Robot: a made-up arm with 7 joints. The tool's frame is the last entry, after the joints. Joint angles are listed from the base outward. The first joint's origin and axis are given. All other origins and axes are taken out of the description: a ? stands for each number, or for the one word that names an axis. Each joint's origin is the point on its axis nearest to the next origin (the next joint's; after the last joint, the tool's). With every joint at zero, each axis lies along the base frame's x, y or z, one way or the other. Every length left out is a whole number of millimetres.
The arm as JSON. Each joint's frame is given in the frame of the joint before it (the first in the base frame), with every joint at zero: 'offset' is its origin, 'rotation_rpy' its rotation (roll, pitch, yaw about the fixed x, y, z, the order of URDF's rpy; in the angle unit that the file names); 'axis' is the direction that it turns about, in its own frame. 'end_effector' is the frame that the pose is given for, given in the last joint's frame.
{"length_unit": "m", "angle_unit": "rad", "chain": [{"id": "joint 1", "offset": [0.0, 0.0, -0.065], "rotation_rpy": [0.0, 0.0, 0.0], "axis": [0.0, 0.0, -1.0]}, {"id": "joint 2", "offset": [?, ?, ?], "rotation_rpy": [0.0, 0.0, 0.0], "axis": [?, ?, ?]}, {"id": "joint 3", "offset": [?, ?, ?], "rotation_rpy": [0.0, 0.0, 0.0], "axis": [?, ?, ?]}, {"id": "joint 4", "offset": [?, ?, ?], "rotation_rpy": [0.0, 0.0, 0.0], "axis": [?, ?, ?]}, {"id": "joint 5", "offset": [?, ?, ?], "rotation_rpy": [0.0, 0.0, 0.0], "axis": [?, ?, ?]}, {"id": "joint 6", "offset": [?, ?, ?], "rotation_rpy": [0.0, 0.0, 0.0], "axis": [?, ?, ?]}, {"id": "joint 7", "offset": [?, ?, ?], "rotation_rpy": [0.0, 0.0, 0.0], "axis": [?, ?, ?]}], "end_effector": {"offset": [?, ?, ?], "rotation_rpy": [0.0, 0.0, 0.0]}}
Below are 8 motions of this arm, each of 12 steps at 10 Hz.
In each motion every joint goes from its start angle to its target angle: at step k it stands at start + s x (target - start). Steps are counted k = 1, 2, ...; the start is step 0. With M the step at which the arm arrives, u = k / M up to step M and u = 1 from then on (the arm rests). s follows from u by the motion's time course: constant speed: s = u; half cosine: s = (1 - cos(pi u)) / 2; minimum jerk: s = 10 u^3 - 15 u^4 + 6 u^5.
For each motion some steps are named. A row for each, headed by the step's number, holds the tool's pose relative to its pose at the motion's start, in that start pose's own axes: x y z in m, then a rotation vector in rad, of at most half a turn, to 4 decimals.
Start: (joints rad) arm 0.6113 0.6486 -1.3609 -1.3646 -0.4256 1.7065 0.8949
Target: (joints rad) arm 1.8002 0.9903 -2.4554 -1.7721 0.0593 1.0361 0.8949
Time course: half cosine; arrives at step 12
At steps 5, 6, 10, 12:
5: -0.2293 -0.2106 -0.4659 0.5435 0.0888 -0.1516
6: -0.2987 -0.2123 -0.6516 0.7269 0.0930 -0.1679
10: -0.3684 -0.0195 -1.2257 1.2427 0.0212 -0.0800
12: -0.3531 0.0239 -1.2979 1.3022 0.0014 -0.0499

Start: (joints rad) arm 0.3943 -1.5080 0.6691 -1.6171 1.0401 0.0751 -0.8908
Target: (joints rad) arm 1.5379 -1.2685 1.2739 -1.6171 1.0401 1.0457 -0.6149
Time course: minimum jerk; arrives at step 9
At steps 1, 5, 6, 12:
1: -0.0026 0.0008 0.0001 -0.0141 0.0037 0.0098
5: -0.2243 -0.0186 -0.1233 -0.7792 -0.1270 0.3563
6: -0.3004 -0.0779 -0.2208 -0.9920 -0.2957 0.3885
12: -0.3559 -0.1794 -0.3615 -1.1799 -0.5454 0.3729

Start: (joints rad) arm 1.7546 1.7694 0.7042 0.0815 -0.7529 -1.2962 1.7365
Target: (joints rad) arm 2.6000 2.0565 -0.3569 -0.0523 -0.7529 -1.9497 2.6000
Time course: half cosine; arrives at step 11
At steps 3, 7, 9, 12:
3: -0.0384 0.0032 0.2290 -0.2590 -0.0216 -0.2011
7: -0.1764 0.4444 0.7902 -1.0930 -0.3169 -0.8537
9: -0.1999 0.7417 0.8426 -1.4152 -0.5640 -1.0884
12: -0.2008 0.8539 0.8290 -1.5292 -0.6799 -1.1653

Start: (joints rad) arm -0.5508 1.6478 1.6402 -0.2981 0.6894 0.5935 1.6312
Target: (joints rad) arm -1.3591 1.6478 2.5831 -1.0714 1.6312 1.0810 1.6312
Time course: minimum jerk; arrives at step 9
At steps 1, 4, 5, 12:
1: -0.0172 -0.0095 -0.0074 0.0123 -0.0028 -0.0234
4: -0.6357 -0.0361 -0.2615 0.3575 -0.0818 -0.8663
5: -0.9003 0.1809 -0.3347 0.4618 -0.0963 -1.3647
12: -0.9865 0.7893 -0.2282 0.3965 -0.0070 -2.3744

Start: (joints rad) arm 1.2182 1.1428 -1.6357 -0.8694 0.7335 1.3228 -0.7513
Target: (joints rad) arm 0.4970 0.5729 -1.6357 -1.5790 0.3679 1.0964 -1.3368
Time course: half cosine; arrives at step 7
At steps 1, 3, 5, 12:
1: 0.0379 -0.0207 0.0027 0.0264 0.0175 0.0741
3: 0.3023 -0.1025 -0.0084 0.2375 0.1274 0.5649
5: 0.5948 -0.0778 -0.0702 0.5806 0.2349 1.1212
12: 0.6994 -0.0353 -0.1038 0.7644 0.2694 1.3415

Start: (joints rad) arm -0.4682 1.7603 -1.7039 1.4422 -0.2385 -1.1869 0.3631
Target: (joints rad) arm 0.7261 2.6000 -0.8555 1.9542 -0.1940 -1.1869 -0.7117
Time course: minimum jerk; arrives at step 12
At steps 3, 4, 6, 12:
3: -0.0276 0.0344 -0.0869 0.0809 -0.0786 0.0265
4: -0.0385 0.0741 -0.1636 0.1585 -0.1541 0.0625
6: -0.0014 0.1817 -0.2989 0.3433 -0.3365 0.2162
12: 0.1587 0.3017 -0.3031 0.5316 -0.6192 0.7203

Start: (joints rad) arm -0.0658 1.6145 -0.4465 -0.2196 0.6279 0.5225 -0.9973
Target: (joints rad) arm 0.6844 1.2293 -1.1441 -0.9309 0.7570 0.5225 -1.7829
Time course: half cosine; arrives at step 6
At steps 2, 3, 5, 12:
2: -0.2062 -0.0297 -0.0449 0.0504 -0.3832 0.1207
3: -0.3885 -0.0320 -0.1329 0.0208 -0.7520 0.2504
5: -0.6340 0.0152 -0.3583 -0.2045 -1.3135 0.4798
12: -0.6632 0.0269 -0.3992 -0.2568 -1.3878 0.5146

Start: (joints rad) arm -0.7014 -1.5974 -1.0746 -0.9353 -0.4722 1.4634 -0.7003
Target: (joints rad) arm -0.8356 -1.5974 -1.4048 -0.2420 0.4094 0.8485 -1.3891
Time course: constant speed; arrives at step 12
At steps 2, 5, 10, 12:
2: -0.0114 0.0368 -0.0130 -0.0267 -0.0074 -0.0005
5: -0.0346 0.1053 -0.0297 -0.1154 -0.0510 0.0045
10: -0.0770 0.2573 -0.0697 -0.4000 -0.1724 0.0640
12: -0.0927 0.3300 -0.0996 -0.5604 -0.2222 0.1142

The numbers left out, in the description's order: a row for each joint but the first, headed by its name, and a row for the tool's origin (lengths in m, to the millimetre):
joint 2: xyz 0.098 0.037 0.0, axis 0.0 1.0 0.0
joint 3: xyz 0.321 0.0 0.052, axis 0.0 0.0 -1.0
joint 4: xyz -0.444 0.26 0.0, axis -1.0 0.0 0.0
joint 5: xyz 0.0 0.09 0.027, axis 0.0 -1.0 0.0
joint 6: xyz -0.137 0.0 -0.029, axis -1.0 0.0 0.0
joint 7: xyz 0.0 -0.097 0.334, axis 0.0 0.0 -1.0
tool: xyz 0.096 -0.321 0.0

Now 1 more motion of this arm.
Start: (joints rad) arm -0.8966 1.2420 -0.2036 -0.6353 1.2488 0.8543 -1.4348
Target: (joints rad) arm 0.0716 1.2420 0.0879 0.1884 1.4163 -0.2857 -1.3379
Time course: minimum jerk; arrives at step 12
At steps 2, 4, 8, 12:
2: -0.0093 -0.0038 0.0017 -0.0068 -0.0295 -0.0255
4: -0.0500 -0.0226 0.0025 -0.0433 -0.1656 -0.1392
8: -0.1571 -0.1319 -0.0785 -0.1381 -0.5418 -0.3804
12: -0.2034 -0.1955 -0.1411 -0.1373 -0.6677 -0.4283

